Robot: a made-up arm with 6 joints.
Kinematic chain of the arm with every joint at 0, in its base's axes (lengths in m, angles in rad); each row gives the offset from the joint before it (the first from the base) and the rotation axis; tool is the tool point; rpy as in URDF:
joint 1: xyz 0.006 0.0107 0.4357 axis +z
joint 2: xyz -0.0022 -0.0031 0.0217 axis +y
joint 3: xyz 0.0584 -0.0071 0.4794 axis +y
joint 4: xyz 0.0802 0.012 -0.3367 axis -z
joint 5: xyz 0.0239 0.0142 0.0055 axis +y
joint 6: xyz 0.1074 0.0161 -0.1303 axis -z
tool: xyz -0.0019 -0.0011 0.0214 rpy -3.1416 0 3.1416
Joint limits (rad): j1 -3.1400..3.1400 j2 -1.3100..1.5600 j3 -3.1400..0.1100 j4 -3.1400..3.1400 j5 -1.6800..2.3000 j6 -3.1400..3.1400
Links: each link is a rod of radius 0.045 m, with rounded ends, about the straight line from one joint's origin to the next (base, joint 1, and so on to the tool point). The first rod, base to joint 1, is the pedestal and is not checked.
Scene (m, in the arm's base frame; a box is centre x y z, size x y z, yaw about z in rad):
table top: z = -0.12
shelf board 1: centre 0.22 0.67 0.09 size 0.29 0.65 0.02 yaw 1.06
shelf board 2: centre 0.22 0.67 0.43 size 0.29 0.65 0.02 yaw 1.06
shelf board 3: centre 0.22 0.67 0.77 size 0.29 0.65 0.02 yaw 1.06
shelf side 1: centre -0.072 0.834 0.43 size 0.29 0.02 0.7 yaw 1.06
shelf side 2: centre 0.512 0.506 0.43 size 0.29 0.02 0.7 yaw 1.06
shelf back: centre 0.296 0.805 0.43 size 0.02 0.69 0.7 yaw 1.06
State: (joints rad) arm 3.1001 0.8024 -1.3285 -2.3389 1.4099 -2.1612
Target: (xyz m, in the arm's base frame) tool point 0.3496 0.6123 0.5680
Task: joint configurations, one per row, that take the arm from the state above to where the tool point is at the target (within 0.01 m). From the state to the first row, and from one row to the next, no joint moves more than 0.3 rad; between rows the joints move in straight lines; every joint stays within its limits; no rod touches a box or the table.
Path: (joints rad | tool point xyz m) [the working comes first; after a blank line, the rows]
Joints at the target: 1.1837 0.6058 -1.3178 -2.2306 1.6646 -2.1645
Straight joint move there: touches shelf side 1.

1: 2.8409 0.7099 -1.2202 -2.2969 1.4461 -2.1619 | -0.6108 0.2757 0.4387
2: 2.5817 0.6173 -1.1119 -2.2548 1.4823 -2.1625 | -0.4869 0.4079 0.4684
3: 2.3225 0.5248 -1.0036 -2.2128 1.5185 -2.1632 | -0.3367 0.4932 0.4950
4: 2.0633 0.4322 -0.8954 -2.1707 1.5547 -2.1639 | -0.1764 0.5272 0.5186
5: 1.8041 0.3397 -0.7871 -2.1287 1.5909 -2.1645 | -0.0228 0.5113 0.5386
6: 1.5449 0.2471 -0.6788 -2.0866 1.6271 -2.1652 | 0.1093 0.4520 0.5552
7: 1.2857 0.1546 -0.5705 -2.0446 1.6632 -2.1659 | 0.2082 0.3600 0.5680
8: 1.2517 0.3050 -0.8196 -2.1066 1.6637 -2.1654 | 0.2524 0.4549 0.5737
9: 1.2177 0.4554 -1.0687 -2.1686 1.6642 -2.1650 | 0.3000 0.5396 0.5736
10: 1.1837 0.6058 -1.3178 -2.2306 1.6646 -2.1645 | 0.3496 0.6123 0.5680

